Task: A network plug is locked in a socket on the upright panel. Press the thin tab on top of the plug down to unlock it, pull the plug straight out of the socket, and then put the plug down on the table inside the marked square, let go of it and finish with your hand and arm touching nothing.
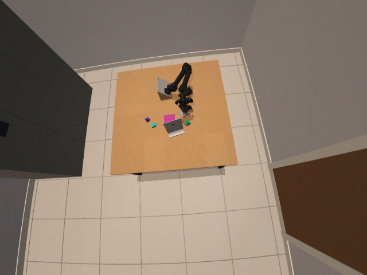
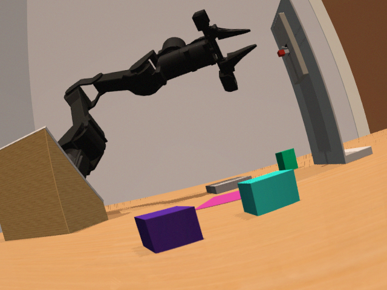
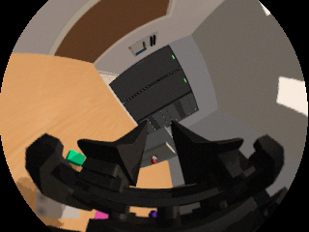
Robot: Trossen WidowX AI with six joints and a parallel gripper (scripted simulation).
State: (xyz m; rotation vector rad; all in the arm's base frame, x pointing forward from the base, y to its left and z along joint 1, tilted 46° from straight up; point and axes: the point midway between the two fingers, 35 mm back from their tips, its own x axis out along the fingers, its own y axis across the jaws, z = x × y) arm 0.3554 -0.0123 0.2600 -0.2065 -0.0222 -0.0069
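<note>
Right now my gripper tip is 5 cm short of the grey network plug, 12 cm to the left of it and 8 cm above it. From my gripper tip the other things lie so: green block: 1 cm behind, 2 cm to the left, 26 cm below; flat grey plate: 14 cm behind, 1 cm to the right, 27 cm below; grey upright panel: 7 cm ahead, 12 cm to the right, 16 cm below.
</note>
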